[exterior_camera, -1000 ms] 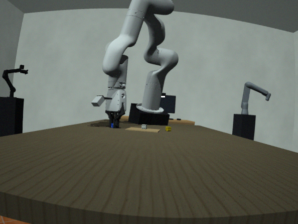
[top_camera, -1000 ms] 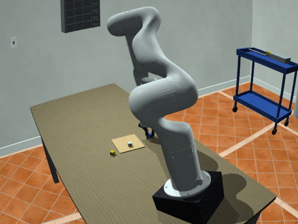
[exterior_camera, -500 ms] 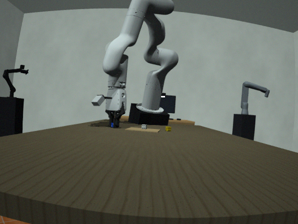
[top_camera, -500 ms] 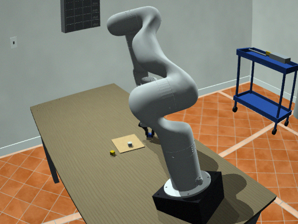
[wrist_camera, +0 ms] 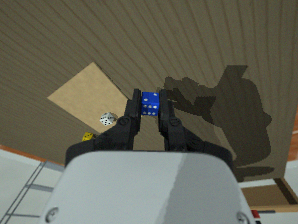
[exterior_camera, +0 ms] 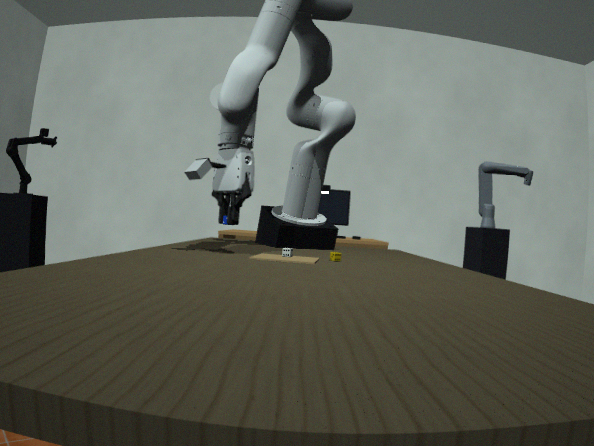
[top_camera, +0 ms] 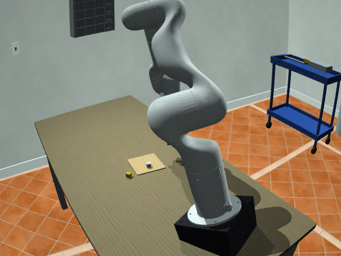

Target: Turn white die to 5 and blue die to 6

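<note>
Right now my hand is 13 cm to the right of the tan mat, 9 cm above it and 3 cm short of it. Round my hand: white die: 14 cm to the left, 8 cm below; then yellow die: 26 cm to the left, 8 cm below; then blue die: 1 cm below.
</note>
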